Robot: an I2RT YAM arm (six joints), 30 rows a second.
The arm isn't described. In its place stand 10 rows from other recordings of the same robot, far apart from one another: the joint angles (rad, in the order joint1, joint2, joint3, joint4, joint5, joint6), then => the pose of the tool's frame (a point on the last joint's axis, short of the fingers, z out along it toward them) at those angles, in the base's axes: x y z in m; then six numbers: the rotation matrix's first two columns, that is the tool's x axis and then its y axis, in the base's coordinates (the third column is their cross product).
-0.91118 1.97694 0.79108 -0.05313 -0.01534 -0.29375 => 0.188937, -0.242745, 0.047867, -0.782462, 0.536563, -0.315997, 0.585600, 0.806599, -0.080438
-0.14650 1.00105 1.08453 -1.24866 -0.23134 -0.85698 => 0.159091, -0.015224, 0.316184, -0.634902, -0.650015, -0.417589, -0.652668, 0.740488, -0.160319
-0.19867 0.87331 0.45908 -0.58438 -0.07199 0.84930 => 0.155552, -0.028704, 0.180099, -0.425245, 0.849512, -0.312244, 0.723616, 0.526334, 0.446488
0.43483 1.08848 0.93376 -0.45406 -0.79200 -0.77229 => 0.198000, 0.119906, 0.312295, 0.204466, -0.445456, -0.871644, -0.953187, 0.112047, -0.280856
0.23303 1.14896 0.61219 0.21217 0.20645 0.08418 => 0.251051, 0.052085, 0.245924, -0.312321, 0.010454, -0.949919, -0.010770, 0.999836, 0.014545
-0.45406 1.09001 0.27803 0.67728 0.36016 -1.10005 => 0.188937, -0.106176, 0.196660, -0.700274, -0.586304, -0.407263, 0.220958, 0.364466, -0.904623
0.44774 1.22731 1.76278 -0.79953 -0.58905 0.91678 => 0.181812, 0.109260, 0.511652, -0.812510, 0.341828, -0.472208, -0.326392, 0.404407, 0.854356
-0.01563 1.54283 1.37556 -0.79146 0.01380 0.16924 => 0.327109, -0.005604, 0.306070, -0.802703, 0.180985, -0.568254, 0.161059, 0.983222, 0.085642
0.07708 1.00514 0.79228 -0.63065 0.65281 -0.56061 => 0.199724, -0.006263, 0.266868, -0.812325, -0.486370, -0.321827, -0.106790, 0.666541, -0.737780
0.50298 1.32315 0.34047 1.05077 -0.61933 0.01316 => 0.203713, 0.135666, 0.205905, 0.047763, 0.038508, -0.998116, -0.900632, 0.433781, -0.026362
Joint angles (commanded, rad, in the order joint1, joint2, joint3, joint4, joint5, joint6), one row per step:
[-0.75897 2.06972 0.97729 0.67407 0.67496 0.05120]
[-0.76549 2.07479 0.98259 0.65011 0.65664 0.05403]
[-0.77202 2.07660 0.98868 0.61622 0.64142 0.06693]
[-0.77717 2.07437 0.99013 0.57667 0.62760 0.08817]
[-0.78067 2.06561 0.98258 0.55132 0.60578 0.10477]
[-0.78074 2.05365 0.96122 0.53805 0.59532 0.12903]
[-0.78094 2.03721 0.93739 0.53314 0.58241 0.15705]
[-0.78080 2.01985 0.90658 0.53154 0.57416 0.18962]
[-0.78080 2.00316 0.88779 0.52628 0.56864 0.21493]
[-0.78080 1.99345 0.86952 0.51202 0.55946 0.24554]
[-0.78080 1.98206 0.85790 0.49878 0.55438 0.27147]
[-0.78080 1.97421 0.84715 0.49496 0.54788 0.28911]
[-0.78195 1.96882 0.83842 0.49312 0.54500 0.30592]
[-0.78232 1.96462 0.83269 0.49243 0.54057 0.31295]
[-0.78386 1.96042 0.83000 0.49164 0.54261 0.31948]
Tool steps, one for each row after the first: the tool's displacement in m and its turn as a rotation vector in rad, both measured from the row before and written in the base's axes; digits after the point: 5 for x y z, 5 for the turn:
[-0.00116 -0.00184 -0.00297 0.02217 0.00923 0.00920]
[-0.00151 -0.00163 -0.00238 0.02662 0.00460 0.00260]
[-0.00219 -0.00023 -0.00249 0.03172 0.00153 -0.00100]
[-0.00248 0.00136 -0.00107 0.02629 -0.00552 0.00871]
[-0.00378 0.00414 -0.00220 0.02232 -0.00950 -0.00146]
[-0.00386 0.00425 -0.00045 0.01660 -0.02104 -0.00165]
[-0.00505 0.00543 -0.00157 0.01751 -0.02123 -0.00775]
[-0.00324 0.00344 0.00084 0.01032 -0.01913 -0.00716]
[-0.00350 0.00385 -0.00237 0.02339 -0.01409 -0.00704]
[-0.00240 0.00259 -0.00002 0.01466 -0.01486 -0.00863]
[-0.00184 0.00210 -0.00028 0.00958 -0.01303 -0.00358]
[-0.00184 0.00136 -0.00044 0.00692 -0.01187 -0.00735]
[-0.00099 0.00099 -0.00005 0.00431 -0.00627 -0.00040]
[-0.00096 0.00008 0.00075 -0.00056 -0.00521 -0.00652]

